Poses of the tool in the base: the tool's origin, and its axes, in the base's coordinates. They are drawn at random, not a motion.
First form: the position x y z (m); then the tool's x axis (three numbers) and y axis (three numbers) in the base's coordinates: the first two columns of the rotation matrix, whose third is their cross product.
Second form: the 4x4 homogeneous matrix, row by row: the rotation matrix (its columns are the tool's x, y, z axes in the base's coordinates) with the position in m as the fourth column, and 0 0 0 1 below. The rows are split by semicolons. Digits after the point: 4 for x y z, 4 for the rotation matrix.
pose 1, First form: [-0.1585, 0.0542, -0.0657, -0.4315, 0.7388, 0.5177, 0.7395, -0.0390, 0.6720]
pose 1, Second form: -0.4315, 0.7395, 0.5167, -0.1585; 0.7388, -0.0390, 0.6728, 0.0542; 0.5177, 0.6720, -0.5295, -0.0657; 0, 0, 0, 1
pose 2, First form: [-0.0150, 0.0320, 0.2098, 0.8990, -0.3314, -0.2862, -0.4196, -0.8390, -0.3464]
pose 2, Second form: 0.8990, -0.4196, -0.1253, -0.0150; -0.3314, -0.8390, 0.4315, 0.0320; -0.2862, -0.3464, -0.8933, 0.2098; 0, 0, 0, 1
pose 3, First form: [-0.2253, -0.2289, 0.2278, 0.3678, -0.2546, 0.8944, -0.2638, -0.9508, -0.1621]
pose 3, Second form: 0.3678, -0.2638, 0.8917, -0.2253; -0.2546, -0.9508, -0.1763, -0.2289; 0.8944, -0.1621, -0.4169, 0.2278; 0, 0, 0, 1
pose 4, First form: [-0.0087, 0.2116, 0.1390, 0.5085, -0.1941, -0.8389, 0.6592, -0.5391, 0.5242]
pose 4, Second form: 0.5085, 0.6592, -0.5540, -0.0087; -0.1941, -0.5391, -0.8196, 0.2116; -0.8389, 0.5242, -0.1462, 0.1390; 0, 0, 0, 1
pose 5, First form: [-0.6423, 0.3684, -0.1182, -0.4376, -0.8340, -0.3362, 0.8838, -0.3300, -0.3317]
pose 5, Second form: -0.4376, 0.8838, 0.1657, -0.6423; -0.8340, -0.3300, -0.4423, 0.3684; -0.3362, -0.3317, 0.8815, -0.1182; 0, 0, 0, 1
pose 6, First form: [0.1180, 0.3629, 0.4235, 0.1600, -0.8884, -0.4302, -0.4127, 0.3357, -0.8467]
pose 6, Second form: 0.1600, -0.4127, 0.8966, 0.1180; -0.8884, 0.3357, 0.3130, 0.3629; -0.4302, -0.8467, -0.3129, 0.4235; 0, 0, 0, 1
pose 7, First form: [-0.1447, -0.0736, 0.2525, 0.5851, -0.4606, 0.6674, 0.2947, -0.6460, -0.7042]
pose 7, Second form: 0.5851, 0.2947, 0.7555, -0.1447; -0.4606, -0.6460, 0.6087, -0.0736; 0.6674, -0.7042, -0.2422, 0.2525; 0, 0, 0, 1
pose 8, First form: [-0.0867, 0.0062, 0.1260, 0.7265, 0.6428, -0.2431, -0.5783, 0.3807, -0.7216]
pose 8, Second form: 0.7265, -0.5783, -0.3713, -0.0867; 0.6428, 0.3807, 0.6648, 0.0062; -0.2431, -0.7216, 0.6483, 0.1260; 0, 0, 0, 1
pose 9, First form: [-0.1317, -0.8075, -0.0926, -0.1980, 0.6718, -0.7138, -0.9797, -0.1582, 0.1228]
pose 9, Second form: -0.1980, -0.9797, -0.0304, -0.1317; 0.6718, -0.1582, 0.7236, -0.8075; -0.7138, 0.1228, 0.6895, -0.0926; 0, 0, 0, 1
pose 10, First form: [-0.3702, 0.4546, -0.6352, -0.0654, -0.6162, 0.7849, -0.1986, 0.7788, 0.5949]
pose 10, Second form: -0.0654, -0.1986, -0.9779, -0.3702; -0.6162, 0.7788, -0.1170, 0.4546; 0.7849, 0.5949, -0.1733, -0.6352; 0, 0, 0, 1
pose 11, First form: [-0.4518, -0.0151, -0.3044, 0.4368, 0.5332, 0.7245, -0.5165, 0.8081, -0.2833]
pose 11, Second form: 0.4368, -0.5165, -0.7365, -0.4518; 0.5332, 0.8081, -0.2505, -0.0151; 0.7245, -0.2833, 0.6284, -0.3044; 0, 0, 0, 1
